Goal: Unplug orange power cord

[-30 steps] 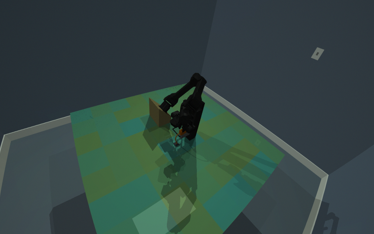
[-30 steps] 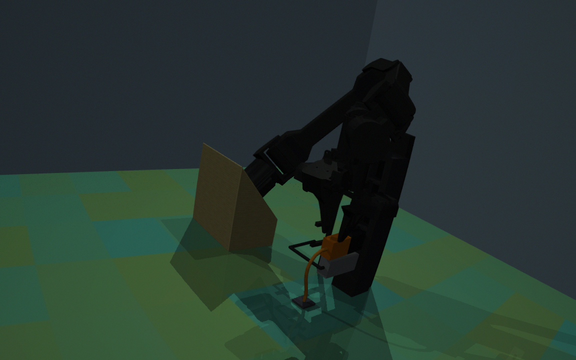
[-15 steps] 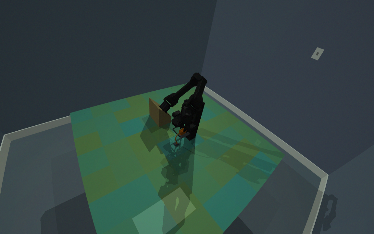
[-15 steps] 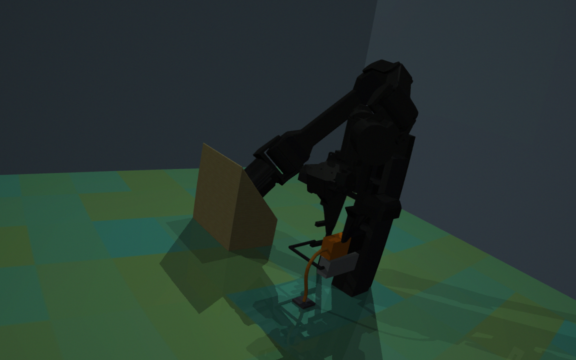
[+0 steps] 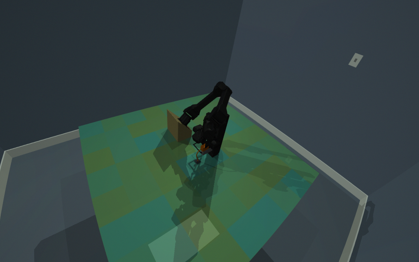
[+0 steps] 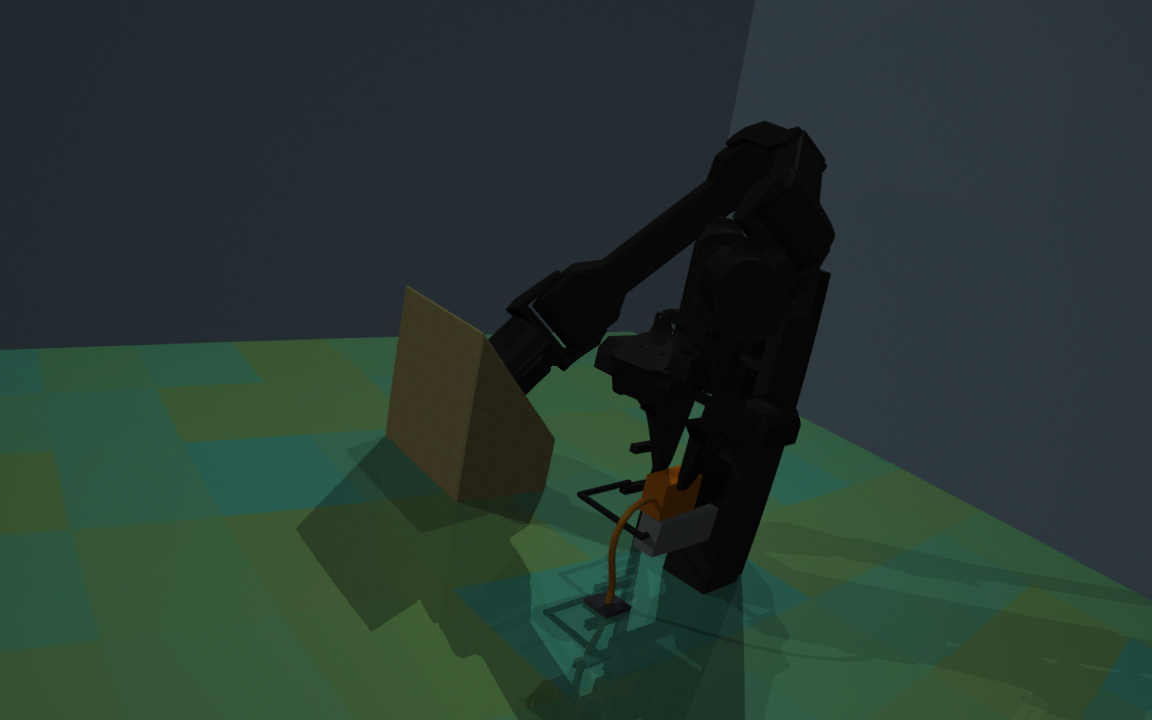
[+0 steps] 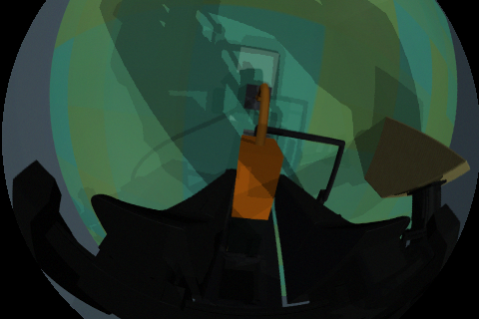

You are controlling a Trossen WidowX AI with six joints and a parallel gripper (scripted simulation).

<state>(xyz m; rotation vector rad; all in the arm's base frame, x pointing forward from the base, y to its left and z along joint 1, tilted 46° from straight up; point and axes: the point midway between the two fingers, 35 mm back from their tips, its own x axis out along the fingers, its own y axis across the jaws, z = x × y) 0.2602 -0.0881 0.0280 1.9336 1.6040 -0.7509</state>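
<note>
Right now my gripper tip is 20 mm to the right of the orange plug. Round my gripper tip: dark anchor block: 40 mm to the right, 120 mm below.
</note>
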